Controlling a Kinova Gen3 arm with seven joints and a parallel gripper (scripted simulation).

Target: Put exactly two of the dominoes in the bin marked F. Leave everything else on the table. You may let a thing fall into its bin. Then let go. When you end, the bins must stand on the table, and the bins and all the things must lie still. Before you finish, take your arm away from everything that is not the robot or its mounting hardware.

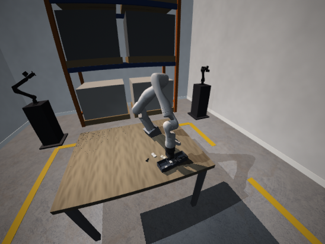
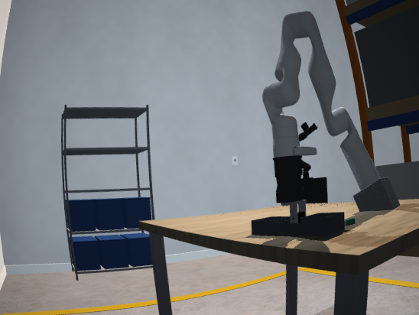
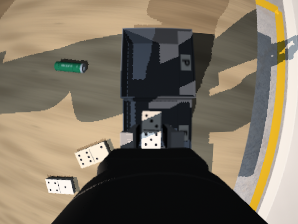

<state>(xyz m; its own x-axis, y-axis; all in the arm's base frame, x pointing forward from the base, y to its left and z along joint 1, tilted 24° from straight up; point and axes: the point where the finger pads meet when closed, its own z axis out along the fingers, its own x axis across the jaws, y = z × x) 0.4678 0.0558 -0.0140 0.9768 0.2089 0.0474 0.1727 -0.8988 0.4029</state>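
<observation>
My hand is 14 cm past the green cylinder, 7 cm to the right of it and 3 cm above it. Also, from my hand: dark piece: 19 cm to the right, 9 cm behind, 3 cm below.
</observation>
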